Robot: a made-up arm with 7 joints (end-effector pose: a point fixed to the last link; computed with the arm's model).
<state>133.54 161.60 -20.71 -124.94 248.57 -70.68 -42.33</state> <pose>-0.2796 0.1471 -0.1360 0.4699 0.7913 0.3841 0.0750</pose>
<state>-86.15 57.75 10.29 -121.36 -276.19 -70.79 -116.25</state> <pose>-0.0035 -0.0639 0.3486 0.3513 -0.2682 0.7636 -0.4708</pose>
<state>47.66 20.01 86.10 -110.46 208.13 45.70 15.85</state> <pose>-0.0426 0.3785 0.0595 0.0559 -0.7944 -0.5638 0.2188</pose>
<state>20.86 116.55 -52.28 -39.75 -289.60 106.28 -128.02</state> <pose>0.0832 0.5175 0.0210 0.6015 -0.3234 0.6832 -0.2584</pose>
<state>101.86 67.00 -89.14 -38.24 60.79 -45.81 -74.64</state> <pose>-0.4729 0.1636 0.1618 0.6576 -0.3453 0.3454 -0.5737</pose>
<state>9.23 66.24 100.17 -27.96 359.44 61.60 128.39</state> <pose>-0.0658 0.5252 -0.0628 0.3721 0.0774 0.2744 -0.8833</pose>
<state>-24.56 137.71 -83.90 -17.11 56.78 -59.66 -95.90</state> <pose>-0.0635 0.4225 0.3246 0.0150 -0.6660 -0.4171 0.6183</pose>
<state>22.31 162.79 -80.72 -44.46 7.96 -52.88 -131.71</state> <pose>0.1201 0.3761 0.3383 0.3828 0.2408 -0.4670 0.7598</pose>
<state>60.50 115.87 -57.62 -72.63 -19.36 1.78 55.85</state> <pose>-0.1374 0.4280 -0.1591 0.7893 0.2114 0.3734 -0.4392</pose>
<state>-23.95 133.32 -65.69 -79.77 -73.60 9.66 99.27</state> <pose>0.2211 0.4055 0.0180 0.6157 0.6220 -0.1566 -0.4577</pose>
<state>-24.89 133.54 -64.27 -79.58 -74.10 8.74 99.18</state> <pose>0.2281 0.4014 0.0296 0.6084 0.6278 -0.1638 -0.4570</pose>
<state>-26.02 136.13 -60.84 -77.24 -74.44 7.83 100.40</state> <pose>0.2296 0.3999 0.0773 0.5845 0.6642 -0.1740 -0.4323</pose>
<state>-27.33 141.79 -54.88 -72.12 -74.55 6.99 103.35</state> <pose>0.2154 0.3913 0.1698 0.5339 0.7336 -0.1914 -0.3745</pose>
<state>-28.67 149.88 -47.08 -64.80 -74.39 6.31 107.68</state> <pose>0.1751 0.3568 0.2887 0.4511 0.8146 -0.2206 -0.2903</pose>
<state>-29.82 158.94 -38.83 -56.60 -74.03 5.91 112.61</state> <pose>0.1118 0.2897 0.3975 0.3426 0.8799 -0.2610 -0.2007</pose>
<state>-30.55 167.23 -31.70 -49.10 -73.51 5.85 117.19</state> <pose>0.0453 0.2084 0.4683 0.2314 0.9152 -0.3038 -0.1290</pose>
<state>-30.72 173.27 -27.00 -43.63 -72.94 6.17 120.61</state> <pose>-0.0030 0.1423 0.5010 0.1452 0.9265 -0.3363 -0.0865</pose>
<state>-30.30 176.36 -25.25 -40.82 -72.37 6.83 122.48</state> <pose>-0.0241 0.1090 0.5116 0.1003 0.9282 -0.3511 -0.0709</pose>
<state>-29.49 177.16 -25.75 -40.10 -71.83 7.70 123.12</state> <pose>-0.0246 0.1036 0.5134 0.0893 0.9293 -0.3510 -0.0716</pose>
